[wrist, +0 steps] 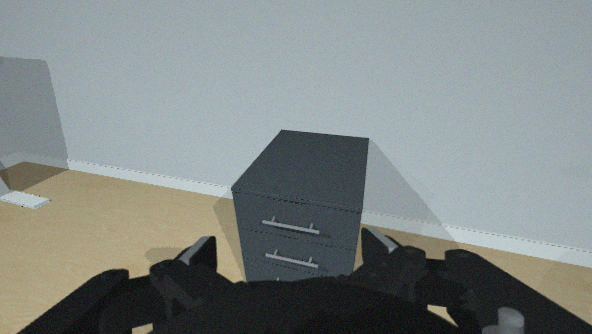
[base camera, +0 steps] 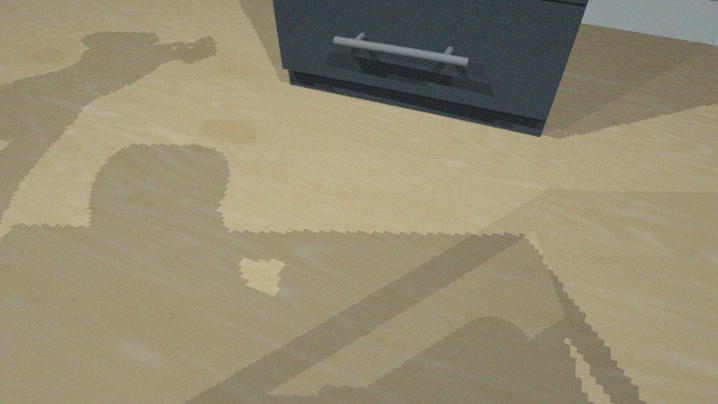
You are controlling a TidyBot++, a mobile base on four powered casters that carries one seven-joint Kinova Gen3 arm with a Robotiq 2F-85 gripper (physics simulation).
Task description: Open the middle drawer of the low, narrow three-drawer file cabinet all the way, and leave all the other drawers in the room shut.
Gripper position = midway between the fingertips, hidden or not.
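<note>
Through the base camera I see a drawer (base camera: 509, 63). The wrist view gives me a drawer (wrist: 336, 227) as well, and there I also see my gripper (wrist: 289, 247).
</note>
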